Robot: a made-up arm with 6 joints. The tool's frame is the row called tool. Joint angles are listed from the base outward.
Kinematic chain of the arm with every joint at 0, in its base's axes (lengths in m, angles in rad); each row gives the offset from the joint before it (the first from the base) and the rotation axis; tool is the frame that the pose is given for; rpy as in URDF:
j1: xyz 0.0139 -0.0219 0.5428 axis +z
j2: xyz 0.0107 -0.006 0.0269 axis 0.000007 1 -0.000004
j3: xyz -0.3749 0.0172 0.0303 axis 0.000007 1 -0.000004
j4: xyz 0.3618 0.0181 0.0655 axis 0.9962 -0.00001 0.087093
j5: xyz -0.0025 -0.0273 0.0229 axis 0.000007 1 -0.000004
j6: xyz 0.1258 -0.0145 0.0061 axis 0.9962 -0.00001 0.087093
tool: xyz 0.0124 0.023 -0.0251 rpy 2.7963 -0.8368 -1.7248
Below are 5 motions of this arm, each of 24 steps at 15 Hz.
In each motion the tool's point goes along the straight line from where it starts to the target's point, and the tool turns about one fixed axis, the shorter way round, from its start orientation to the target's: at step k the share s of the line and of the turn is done. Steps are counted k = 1, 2, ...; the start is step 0. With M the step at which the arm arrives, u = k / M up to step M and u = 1 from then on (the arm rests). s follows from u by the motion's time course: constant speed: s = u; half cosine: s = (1 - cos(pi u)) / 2; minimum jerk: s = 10 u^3 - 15 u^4 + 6 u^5.
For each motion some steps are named. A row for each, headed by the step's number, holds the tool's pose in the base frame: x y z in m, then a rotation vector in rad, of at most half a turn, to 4 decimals.
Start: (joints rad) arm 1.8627 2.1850 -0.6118 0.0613 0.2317 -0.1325
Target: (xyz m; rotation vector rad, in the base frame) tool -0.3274 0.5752 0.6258 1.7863 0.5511 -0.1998
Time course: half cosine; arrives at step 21
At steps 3, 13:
3: -0.0894 0.2640 0.3821 0.8555 0.6543 1.0096
13: -0.2479 0.4713 0.5444 1.5179 0.6120 0.2370

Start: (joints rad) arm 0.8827 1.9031 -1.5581 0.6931 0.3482 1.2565
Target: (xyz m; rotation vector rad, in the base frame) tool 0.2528 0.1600 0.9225 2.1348 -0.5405 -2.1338
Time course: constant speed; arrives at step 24
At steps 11, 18, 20, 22, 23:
11: 0.3325 0.3424 0.8578 1.9836 -0.4914 -1.9042
18: 0.2896 0.2442 0.8926 2.0659 -0.5178 -2.0271
20: 0.2773 0.2161 0.9026 2.0891 -0.5254 -2.0625
22: 0.2651 0.1881 0.9125 2.1120 -0.5329 -2.0981
23: 0.2589 0.1740 0.9175 2.1234 -0.5367 -2.1159

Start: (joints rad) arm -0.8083 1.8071 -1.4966 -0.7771 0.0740 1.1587
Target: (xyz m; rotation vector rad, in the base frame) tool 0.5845 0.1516 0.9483 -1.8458 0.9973 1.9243
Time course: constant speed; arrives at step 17
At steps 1, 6, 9, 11, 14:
1: 0.4810 -0.4162 0.8726 0.7873 -2.2193 -0.7922
6: 0.5133 -0.2388 0.8962 1.2587 -2.0995 -1.2896
9: 0.5327 -0.1323 0.9104 1.5391 -1.9491 -1.5867
11: 0.5457 -0.0613 0.9199 1.7220 -1.8122 -1.7812
14: 0.5651 0.0451 0.9341 -1.8483 1.4401 1.9199

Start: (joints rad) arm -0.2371 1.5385 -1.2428 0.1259 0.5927 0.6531
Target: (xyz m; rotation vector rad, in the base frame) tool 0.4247 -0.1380 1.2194 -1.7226 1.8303 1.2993
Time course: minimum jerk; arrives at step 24
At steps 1, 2, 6, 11, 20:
1: 0.4918 -0.1070 0.8193 1.2783 -1.5332 -1.1402
2: 0.4915 -0.1072 0.8210 1.2818 -1.5364 -1.1423
6: 0.4849 -0.1102 0.8605 1.3594 -1.6072 -1.1891
11: 0.4635 -0.1201 0.9881 1.6152 -1.8343 -1.3371
20: 0.4271 -0.1369 1.2052 -1.7425 1.8590 1.3219

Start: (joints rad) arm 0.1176 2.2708 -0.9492 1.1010 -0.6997 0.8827
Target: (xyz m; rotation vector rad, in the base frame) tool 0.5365 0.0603 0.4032 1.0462 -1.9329 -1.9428
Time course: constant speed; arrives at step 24
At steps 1, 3, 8, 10, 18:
1: 0.5225 -0.0285 0.4159 0.9374 -2.2722 -1.8099
3: 0.5237 -0.0208 0.4148 0.9479 -2.2432 -1.8231
8: 0.5267 -0.0015 0.4121 0.9731 -2.1702 -1.8547
10: 0.5280 0.0062 0.4110 0.9829 -2.1408 -1.8668
18: 0.5328 0.0371 0.4065 1.0202 -2.0224 -1.9120

